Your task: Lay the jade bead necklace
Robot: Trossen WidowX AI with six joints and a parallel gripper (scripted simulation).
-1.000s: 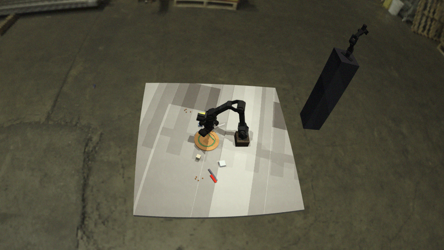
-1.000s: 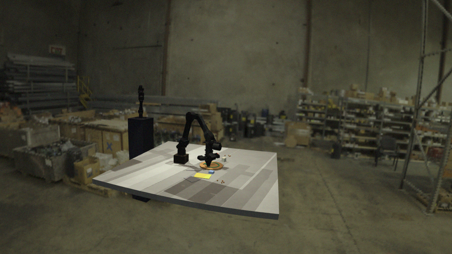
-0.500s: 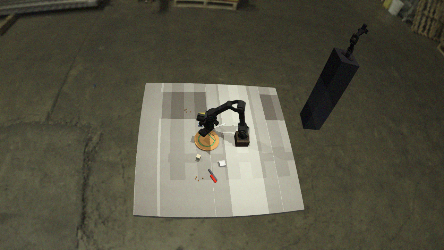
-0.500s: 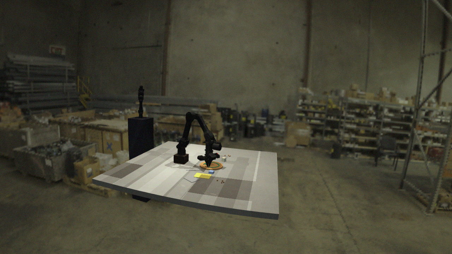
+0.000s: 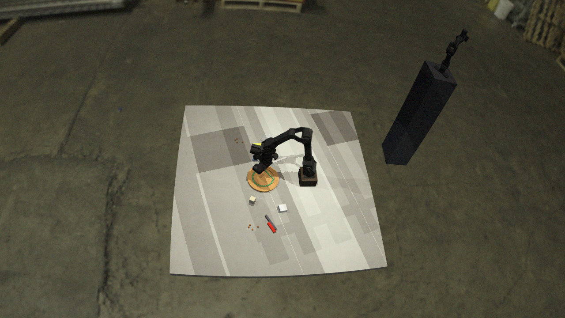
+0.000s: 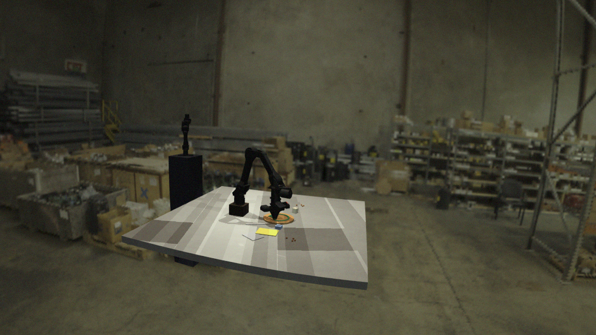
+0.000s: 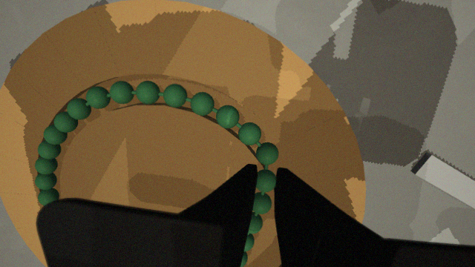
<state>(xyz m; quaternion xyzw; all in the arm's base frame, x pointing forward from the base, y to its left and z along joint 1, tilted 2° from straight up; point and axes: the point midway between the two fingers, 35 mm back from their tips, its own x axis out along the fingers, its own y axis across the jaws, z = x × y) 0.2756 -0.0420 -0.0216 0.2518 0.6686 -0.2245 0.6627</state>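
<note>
The blue block lies 6 cm ahead of my gripper tip, 9 cm to the right of it and 1 cm below it. Also, from my gripper tip: yellow pad (2 cm ahead, 18 cm to the right, 1 cm below); white strip (9 cm behind, 9 cm to the right, 1 cm below); cream cube (7 cm ahead, 23 cm to the left).
</note>
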